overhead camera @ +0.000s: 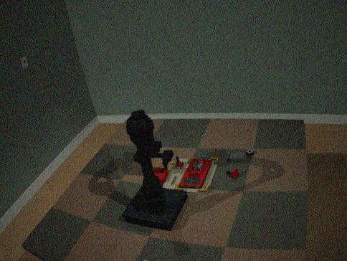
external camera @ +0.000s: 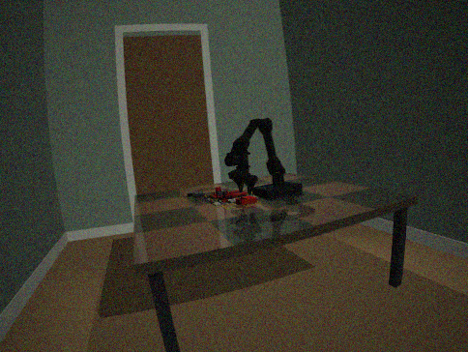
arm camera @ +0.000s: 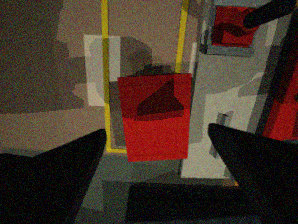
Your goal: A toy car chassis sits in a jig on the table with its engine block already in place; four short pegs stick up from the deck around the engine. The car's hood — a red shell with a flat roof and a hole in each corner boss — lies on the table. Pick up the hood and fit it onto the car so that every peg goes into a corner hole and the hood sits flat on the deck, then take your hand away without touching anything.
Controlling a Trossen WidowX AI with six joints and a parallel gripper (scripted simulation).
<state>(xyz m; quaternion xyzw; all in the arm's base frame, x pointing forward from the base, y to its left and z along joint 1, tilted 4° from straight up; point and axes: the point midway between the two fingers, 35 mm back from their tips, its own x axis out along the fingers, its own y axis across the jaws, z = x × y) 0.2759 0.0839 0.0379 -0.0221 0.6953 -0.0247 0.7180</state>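
Now: the red hood 3 cm below my gripper tip. Also, from my gripper tip: small dark wheel (16 cm ahead, 45 cm to the right, 4 cm below).
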